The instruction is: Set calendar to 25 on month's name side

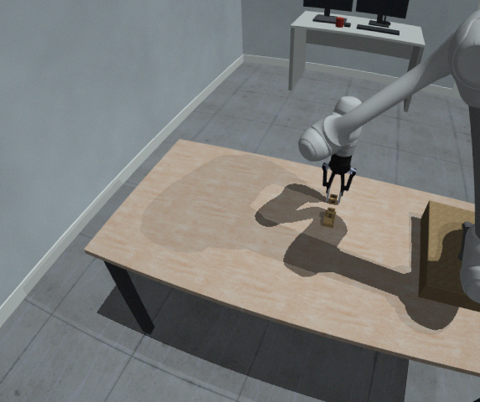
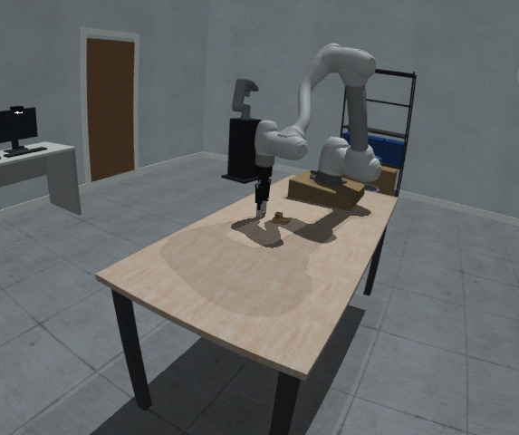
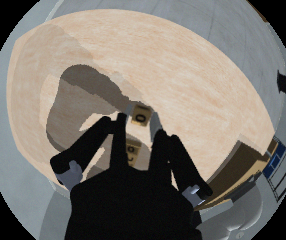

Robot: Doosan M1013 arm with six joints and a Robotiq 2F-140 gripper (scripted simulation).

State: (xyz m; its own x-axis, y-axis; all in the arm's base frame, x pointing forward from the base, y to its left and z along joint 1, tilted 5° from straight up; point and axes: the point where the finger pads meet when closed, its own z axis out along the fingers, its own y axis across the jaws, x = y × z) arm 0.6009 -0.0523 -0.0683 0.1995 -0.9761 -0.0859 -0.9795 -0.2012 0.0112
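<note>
My hand is 10 cm to the right of the wooden calendar tray, 3 cm above it and 2 cm past it.
</note>
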